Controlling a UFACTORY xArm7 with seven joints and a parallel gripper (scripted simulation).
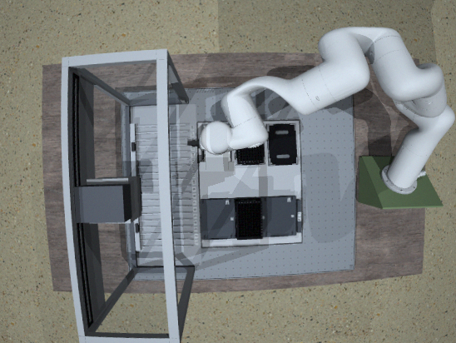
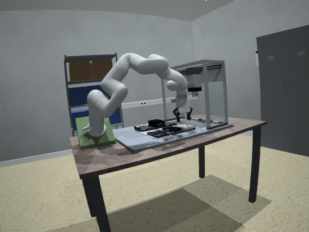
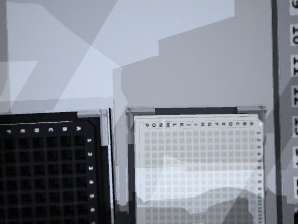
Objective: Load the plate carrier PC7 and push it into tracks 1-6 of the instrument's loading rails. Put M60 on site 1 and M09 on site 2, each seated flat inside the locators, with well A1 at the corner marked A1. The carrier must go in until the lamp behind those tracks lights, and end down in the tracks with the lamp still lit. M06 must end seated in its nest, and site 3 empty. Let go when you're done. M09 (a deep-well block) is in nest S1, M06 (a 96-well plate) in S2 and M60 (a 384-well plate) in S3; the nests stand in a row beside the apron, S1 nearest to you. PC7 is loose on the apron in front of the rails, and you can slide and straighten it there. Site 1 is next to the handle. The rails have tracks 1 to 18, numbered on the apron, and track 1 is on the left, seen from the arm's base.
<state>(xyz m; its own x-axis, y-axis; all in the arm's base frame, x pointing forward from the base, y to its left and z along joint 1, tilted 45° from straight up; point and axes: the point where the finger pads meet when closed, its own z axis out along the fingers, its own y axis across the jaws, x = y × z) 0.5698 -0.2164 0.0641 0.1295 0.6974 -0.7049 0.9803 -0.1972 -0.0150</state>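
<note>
Now: the pale 384-well plate M60 5 cm below my hand. The rest, counted from my hand: black deep-well block M09 (7 cm behind, 25 cm to the left, 4 cm below); then nest S1 (21 cm behind, 3 cm to the left, 6 cm below); then nest S3 (6 cm below).
</note>
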